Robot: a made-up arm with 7 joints.
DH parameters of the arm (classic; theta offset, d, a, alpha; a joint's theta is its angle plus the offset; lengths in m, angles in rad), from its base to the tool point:
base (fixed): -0.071 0 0 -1.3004
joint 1: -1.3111 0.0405 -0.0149 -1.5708
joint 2: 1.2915 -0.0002 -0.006 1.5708
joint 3: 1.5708 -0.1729 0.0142 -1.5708
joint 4: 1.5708 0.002 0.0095 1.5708
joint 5: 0 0.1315 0.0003 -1.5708
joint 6: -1.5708 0 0.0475 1.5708
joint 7: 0 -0.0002 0 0
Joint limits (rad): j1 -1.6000..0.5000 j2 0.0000..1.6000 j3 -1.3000..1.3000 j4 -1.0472..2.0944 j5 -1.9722..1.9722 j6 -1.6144..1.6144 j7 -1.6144..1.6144
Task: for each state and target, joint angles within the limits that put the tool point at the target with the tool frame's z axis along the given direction. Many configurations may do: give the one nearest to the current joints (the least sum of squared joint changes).
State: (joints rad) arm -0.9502 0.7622 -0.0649 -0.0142 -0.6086 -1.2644 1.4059
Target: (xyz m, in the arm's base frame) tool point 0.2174 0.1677 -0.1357 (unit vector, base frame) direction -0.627 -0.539 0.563
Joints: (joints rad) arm -0.4713 0.8740 -0.2425 0.5057 -0.0095 -0.9630 1.4059
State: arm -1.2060 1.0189 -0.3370 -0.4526 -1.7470 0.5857 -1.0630
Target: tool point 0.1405 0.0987 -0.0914 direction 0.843 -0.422 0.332
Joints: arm -0.5719 1.5247 -0.7240 -0.6022 -1.8002 0.8214 -1.0630
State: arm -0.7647 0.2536 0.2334 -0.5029 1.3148 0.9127 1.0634
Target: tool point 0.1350 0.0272 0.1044 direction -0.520 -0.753 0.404
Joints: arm -1.3810 0.1640 -0.0839 -0.8247 1.4061 0.7901 1.0634
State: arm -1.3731 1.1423 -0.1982 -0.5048 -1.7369 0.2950 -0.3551
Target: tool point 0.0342 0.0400 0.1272 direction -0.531 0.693 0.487
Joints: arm -1.6000 1.4376 0.0194 -1.0437 -1.9704 -0.3014 -0.3551
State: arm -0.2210 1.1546 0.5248 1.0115 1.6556 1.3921 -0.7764
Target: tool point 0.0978 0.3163 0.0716 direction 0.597 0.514 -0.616
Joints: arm 0.4200 1.4341 0.9754 0.4255 1.8253 0.6373 -0.7764
